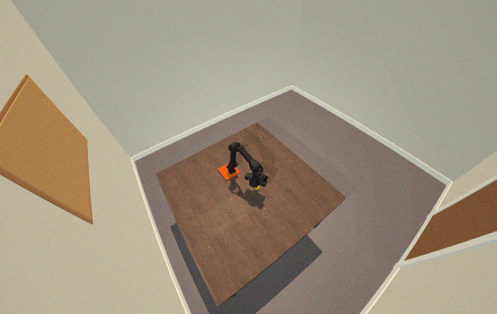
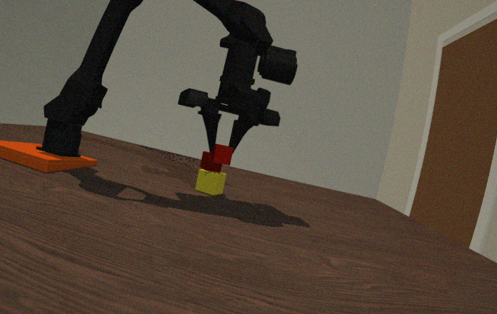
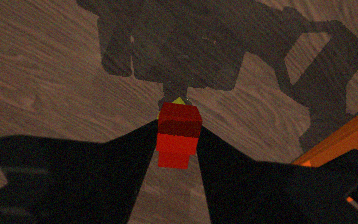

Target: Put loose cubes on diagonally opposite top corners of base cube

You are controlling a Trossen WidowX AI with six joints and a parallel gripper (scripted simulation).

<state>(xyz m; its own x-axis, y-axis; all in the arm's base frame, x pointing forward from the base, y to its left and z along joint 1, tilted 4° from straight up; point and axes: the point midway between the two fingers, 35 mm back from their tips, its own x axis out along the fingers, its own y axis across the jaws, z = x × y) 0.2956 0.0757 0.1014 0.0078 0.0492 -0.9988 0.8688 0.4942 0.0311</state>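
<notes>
My gripper tip is 6 cm above the yellow base cube, 2 cm to the right of it and 1 cm past it.
</notes>
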